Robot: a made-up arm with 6 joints. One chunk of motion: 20 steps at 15 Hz.
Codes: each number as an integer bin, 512 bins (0 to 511) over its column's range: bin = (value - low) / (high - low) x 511, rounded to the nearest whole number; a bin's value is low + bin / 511 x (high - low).
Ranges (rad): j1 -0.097..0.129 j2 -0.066..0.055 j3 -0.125..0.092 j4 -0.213..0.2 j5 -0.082..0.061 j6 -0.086..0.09
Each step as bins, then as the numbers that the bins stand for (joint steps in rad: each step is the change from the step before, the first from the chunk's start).
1 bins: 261 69 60 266 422 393
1 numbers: 0.01843 -0.04966 -0.09952 0.00199 0.03609 0.04936
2 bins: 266 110 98 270 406 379
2 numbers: 0.02064 -0.03995 -0.08338 0.00522 0.03162 0.04454
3 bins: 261 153 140 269 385 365
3 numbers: 0.01843 -0.02977 -0.06555 0.00441 0.02574 0.03971
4 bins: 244 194 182 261 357 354
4 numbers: 0.01091 -0.02006 -0.04771 -0.00205 0.01790 0.03593
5 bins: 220 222 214 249 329 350
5 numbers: 0.00030 -0.01343 -0.03412 -0.01175 0.01007 0.03455
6 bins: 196 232 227 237 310 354
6 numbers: -0.01032 -0.01106 -0.02860 -0.02145 0.00475 0.03593
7 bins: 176 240 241 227 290 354
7 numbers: -0.01916 -0.00917 -0.02266 -0.02953 -0.00085 0.03593
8 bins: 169 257 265 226 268 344
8 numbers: -0.02226 -0.00514 -0.01247 -0.03034 -0.00700 0.03248
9 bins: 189 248 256 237 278 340
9 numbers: -0.01341 -0.00728 -0.01629 -0.02145 -0.00420 0.03110
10 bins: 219 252 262 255 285 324
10 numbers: -0.00014 -0.00633 -0.01374 -0.00690 -0.00224 0.02559
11 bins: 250 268 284 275 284 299
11 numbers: 0.01357 -0.00254 -0.00440 0.00926 -0.00252 0.01698
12 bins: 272 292 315 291 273 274
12 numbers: 0.02330 0.00314 0.00877 0.02219 -0.00560 0.00837
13 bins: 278 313 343 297 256 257
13 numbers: 0.02595 0.00812 0.02066 0.02704 -0.01036 0.00252
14 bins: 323 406 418 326 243 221
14 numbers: 0.04585 0.03014 0.05251 0.05048 -0.01400 -0.00988
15 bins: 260 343 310 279 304 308
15 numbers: 0.01799 0.01522 0.00664 0.01249 0.00307 0.02008
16 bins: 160 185 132 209 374 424
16 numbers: -0.02624 -0.02219 -0.06895 -0.04408 0.02266 0.06004
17 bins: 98 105 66 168 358 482
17 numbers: -0.05366 -0.04114 -0.09697 -0.07722 0.01818 0.08001
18 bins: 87 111 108 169 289 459
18 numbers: -0.05852 -0.03972 -0.07914 -0.07641 -0.00113 0.07209
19 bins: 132 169 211 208 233 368
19 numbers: -0.03862 -0.02598 -0.03540 -0.04489 -0.01680 0.04075
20 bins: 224 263 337 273 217 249
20 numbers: 0.00207 -0.00372 0.01811 0.00764 -0.02127 -0.00024
